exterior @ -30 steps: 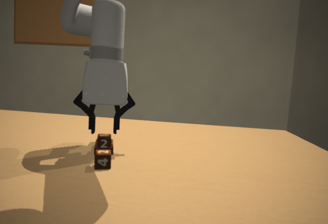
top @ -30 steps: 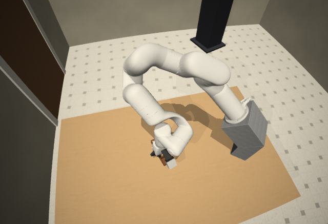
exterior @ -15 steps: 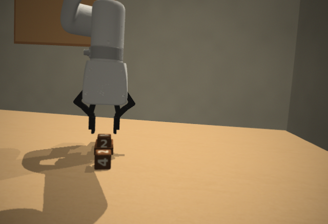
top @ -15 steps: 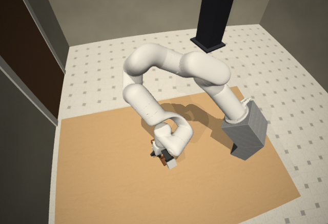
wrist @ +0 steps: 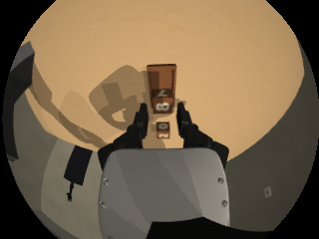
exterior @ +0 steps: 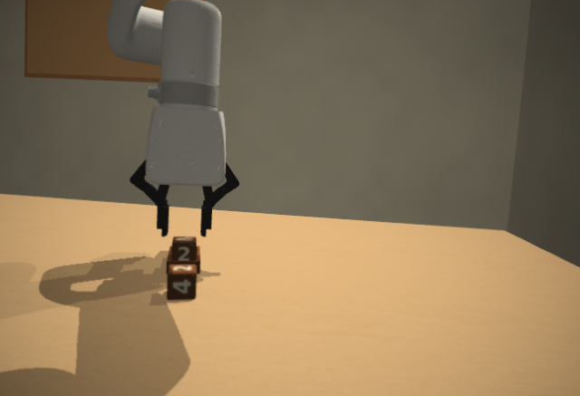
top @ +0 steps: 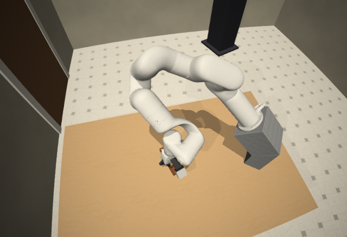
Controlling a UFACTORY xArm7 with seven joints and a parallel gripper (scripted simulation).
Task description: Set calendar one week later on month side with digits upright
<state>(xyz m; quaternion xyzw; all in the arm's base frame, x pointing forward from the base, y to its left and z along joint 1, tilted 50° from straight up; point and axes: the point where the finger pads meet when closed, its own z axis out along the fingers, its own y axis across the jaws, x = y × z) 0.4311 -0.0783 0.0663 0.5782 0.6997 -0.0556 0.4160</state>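
My gripper is now 6 cm above the brown tray and 2 cm to the right of it.
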